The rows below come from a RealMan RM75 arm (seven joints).
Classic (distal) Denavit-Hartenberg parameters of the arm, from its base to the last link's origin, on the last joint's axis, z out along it. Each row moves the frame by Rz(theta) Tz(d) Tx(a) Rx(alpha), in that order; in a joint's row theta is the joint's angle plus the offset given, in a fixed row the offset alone. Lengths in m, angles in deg.
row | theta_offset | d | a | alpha
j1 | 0 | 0.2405 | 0 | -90
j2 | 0 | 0 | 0 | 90
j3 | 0 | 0.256 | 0 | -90
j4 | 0 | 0 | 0 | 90
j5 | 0 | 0.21 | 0 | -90
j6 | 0 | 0 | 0 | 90
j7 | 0 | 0.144 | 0 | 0
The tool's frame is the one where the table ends.
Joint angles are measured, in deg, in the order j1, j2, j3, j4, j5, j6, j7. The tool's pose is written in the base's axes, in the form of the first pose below.
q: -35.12, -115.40, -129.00, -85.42, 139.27, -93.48, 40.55
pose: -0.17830 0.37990 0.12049 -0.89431 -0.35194 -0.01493 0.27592
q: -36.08, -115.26, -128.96, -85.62, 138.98, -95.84, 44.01
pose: -0.17179 0.37779 0.11885 -0.91169 -0.31869 -0.00141 0.25935
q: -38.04, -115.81, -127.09, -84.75, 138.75, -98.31, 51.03
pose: -0.15795 0.37641 0.10455 -0.94305 -0.24667 0.02433 0.22183
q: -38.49, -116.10, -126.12, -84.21, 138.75, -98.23, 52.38
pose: -0.15445 0.37688 0.09843 -0.94903 -0.23079 0.02968 0.21261
